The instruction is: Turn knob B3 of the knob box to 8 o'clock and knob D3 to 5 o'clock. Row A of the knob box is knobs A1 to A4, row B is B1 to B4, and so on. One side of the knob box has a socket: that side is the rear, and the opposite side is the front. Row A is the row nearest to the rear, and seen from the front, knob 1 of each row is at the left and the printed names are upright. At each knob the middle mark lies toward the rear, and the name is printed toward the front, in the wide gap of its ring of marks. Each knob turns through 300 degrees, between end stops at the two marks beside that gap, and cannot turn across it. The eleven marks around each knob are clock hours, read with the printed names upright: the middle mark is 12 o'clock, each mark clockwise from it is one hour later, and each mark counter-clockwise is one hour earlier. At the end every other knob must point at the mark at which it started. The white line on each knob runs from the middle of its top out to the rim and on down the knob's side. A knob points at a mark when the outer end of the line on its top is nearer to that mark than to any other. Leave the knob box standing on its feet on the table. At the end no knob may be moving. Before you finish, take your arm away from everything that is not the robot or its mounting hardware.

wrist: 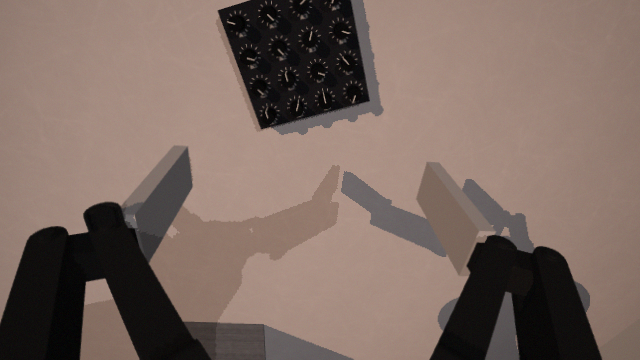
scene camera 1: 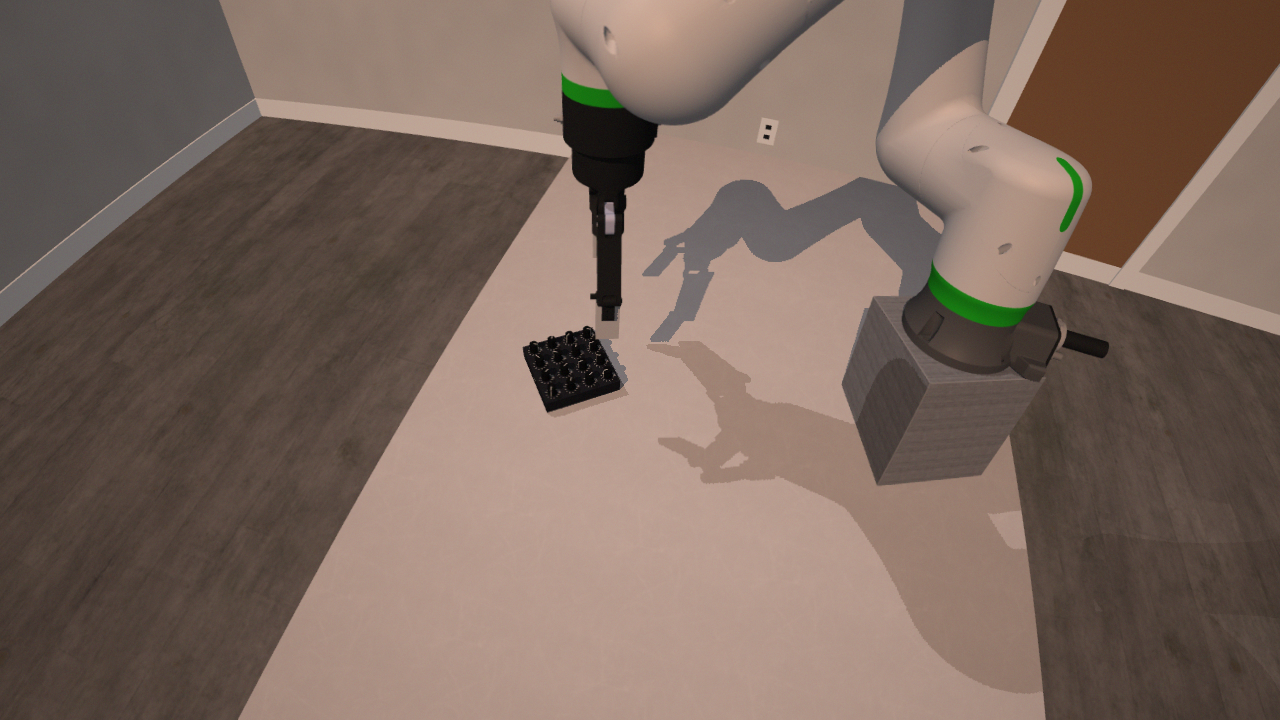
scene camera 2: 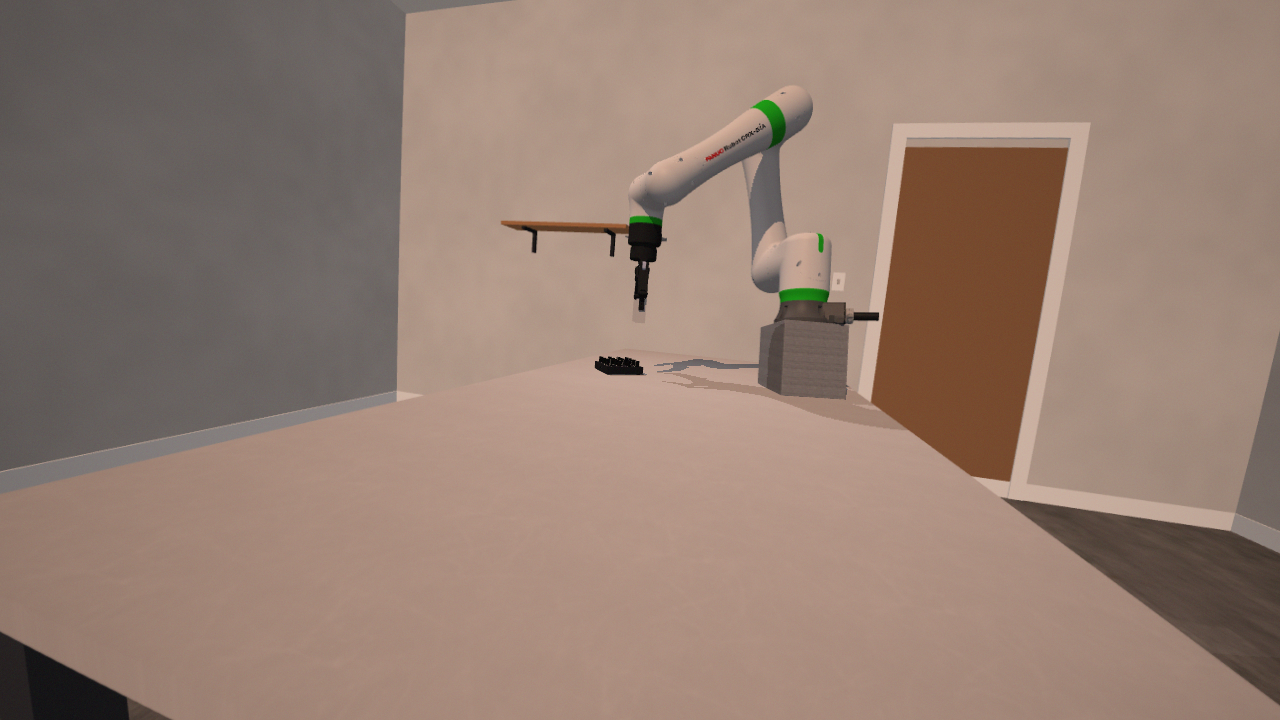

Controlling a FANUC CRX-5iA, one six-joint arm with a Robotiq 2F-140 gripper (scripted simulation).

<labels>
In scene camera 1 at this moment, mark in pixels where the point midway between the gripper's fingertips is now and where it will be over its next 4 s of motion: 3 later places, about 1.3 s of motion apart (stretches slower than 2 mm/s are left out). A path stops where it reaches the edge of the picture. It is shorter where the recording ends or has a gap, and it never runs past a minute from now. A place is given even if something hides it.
The gripper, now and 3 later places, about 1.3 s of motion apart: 604,293; 560,312; 556,332; 557,348
</labels>
